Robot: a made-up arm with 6 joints. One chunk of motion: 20 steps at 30 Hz.
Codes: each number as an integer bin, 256 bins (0 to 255) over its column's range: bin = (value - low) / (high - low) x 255, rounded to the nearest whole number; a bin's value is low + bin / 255 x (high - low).
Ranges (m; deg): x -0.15..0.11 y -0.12..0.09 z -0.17..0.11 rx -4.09..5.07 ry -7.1..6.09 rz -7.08..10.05
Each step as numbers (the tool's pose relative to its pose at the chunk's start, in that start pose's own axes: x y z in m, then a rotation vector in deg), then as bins.
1 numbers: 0.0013 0.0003 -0.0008 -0.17 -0.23 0.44
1 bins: 148 146 154 109 133 112
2 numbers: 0.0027 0.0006 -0.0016 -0.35 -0.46 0.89
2 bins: 150 146 153 104 128 119
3 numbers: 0.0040 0.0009 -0.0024 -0.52 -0.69 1.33
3 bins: 151 147 153 99 124 125
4 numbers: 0.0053 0.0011 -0.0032 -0.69 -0.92 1.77
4 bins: 152 147 152 95 119 132
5 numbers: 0.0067 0.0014 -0.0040 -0.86 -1.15 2.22
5 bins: 154 147 151 90 115 138
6 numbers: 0.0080 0.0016 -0.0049 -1.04 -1.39 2.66
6 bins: 155 148 150 85 110 145
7 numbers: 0.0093 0.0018 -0.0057 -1.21 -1.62 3.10
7 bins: 156 148 150 80 106 152
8 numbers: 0.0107 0.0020 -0.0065 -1.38 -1.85 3.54
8 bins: 158 148 149 75 101 158
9 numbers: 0.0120 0.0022 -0.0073 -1.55 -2.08 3.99
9 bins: 159 148 148 71 97 165
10 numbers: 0.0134 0.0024 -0.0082 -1.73 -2.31 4.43
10 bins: 160 149 147 66 93 171
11 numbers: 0.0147 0.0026 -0.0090 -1.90 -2.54 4.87
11 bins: 162 149 147 61 88 178
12 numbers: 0.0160 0.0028 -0.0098 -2.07 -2.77 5.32
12 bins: 163 149 146 56 84 185
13 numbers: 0.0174 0.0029 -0.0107 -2.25 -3.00 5.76
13 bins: 164 149 145 51 79 191
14 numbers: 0.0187 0.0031 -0.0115 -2.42 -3.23 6.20
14 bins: 165 149 144 46 75 198
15 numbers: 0.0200 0.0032 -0.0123 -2.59 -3.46 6.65
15 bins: 167 150 144 42 70 204
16 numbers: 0.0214 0.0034 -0.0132 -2.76 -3.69 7.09
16 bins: 168 150 143 37 66 211
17 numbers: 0.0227 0.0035 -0.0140 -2.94 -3.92 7.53
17 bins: 169 150 142 32 61 217
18 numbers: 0.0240 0.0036 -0.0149 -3.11 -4.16 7.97
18 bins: 171 150 141 27 57 224
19 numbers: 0.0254 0.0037 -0.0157 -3.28 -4.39 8.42
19 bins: 172 150 141 23 52 231
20 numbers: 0.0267 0.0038 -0.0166 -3.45 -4.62 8.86
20 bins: 173 150 140 18 48 237
